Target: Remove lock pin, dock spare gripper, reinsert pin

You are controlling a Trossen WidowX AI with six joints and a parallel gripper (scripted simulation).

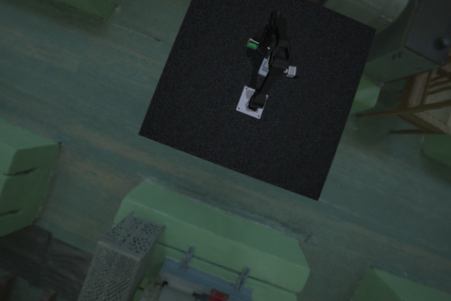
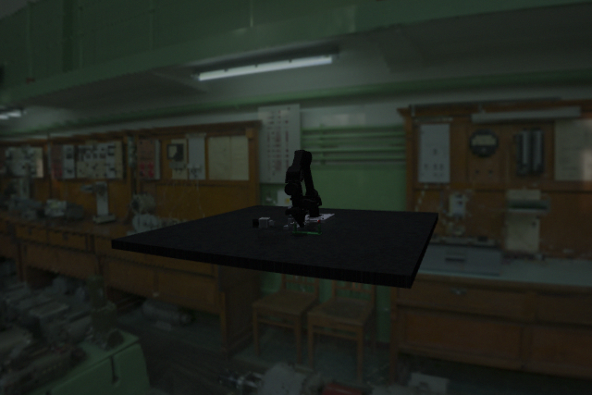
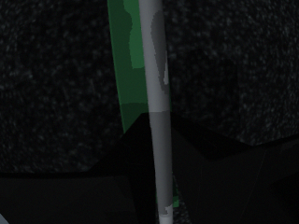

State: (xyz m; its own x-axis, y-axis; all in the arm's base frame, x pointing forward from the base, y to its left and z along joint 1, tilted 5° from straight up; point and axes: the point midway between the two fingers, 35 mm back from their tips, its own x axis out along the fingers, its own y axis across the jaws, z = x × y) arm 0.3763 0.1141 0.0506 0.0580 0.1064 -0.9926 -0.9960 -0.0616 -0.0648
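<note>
Now: the green bracket 2 cm to the left of my gripper tip. The rest, counted from my gripper tip: spare gripper 26 cm to the right, 7 cm behind; mount 9 cm to the right, 9 cm behind, 3 cm above.
</note>
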